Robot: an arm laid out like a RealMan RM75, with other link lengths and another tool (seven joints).
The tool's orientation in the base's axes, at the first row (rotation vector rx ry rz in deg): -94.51, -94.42, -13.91
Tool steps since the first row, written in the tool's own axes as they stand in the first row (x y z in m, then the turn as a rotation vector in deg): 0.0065, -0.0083, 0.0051, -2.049, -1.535, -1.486; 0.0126, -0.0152, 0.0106, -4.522, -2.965, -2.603; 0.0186, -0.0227, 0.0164, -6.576, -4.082, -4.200; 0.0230, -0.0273, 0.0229, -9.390, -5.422, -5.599; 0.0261, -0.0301, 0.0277, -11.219, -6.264, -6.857; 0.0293, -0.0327, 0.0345, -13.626, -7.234, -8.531; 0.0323, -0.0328, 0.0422, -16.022, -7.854, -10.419; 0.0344, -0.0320, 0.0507, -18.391, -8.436, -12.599; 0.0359, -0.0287, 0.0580, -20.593, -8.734, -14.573; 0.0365, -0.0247, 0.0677, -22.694, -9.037, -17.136; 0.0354, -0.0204, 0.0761, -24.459, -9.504, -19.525; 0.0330, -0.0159, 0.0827, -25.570, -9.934, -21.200
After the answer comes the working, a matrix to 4 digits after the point.
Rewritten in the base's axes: -0.0086, 0.0070, 0.0038, -1.132, -2.718, 0.310; -0.0161, 0.0142, 0.0065, -2.368, -5.514, 0.063; -0.0243, 0.0213, 0.0091, -3.076, -8.246, 0.286; -0.0304, 0.0281, 0.0092, -4.171, -11.468, -0.016; -0.0343, 0.0331, 0.0089, -4.724, -13.777, 0.013; -0.0388, 0.0395, 0.0073, -5.319, -16.807, 0.012; -0.0414, 0.0466, 0.0040, -5.511, -19.914, 0.030; -0.0436, 0.0536, -0.0008, -5.554, -23.178, 0.250; -0.0431, 0.0598, -0.0061, -5.392, -26.145, 0.326; -0.0431, 0.0669, -0.0138, -4.996, -29.404, 0.868; -0.0425, 0.0720, -0.0218, -4.768, -32.320, 1.565; -0.0412, 0.0749, -0.0295, -4.684, -34.283, 2.171
The tool's axes in the first row as the columns of a matrix, in the base's axes (rounded; the answer above uses it unrounded):
0.1424, 0.9143, -0.3792
0.7661, 0.1408, 0.6271
0.6268, -0.3798, -0.6804

